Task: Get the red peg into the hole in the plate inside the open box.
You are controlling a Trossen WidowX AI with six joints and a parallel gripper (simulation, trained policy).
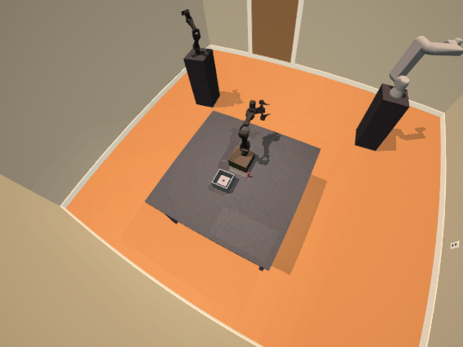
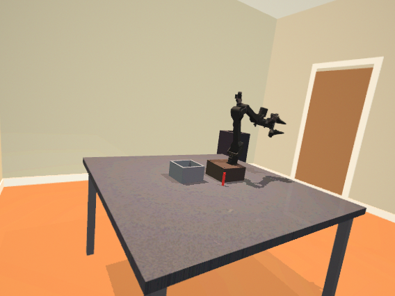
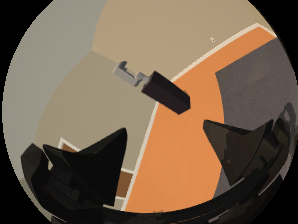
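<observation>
My gripper tip is 550 mm short of the red peg, 30 mm to the left of it and 330 mm above it. Round my gripper tip: grey box 690 mm ahead, 230 mm to the right, 340 mm below; then pale plate 690 mm ahead, 230 mm to the right, 320 mm below.
</observation>
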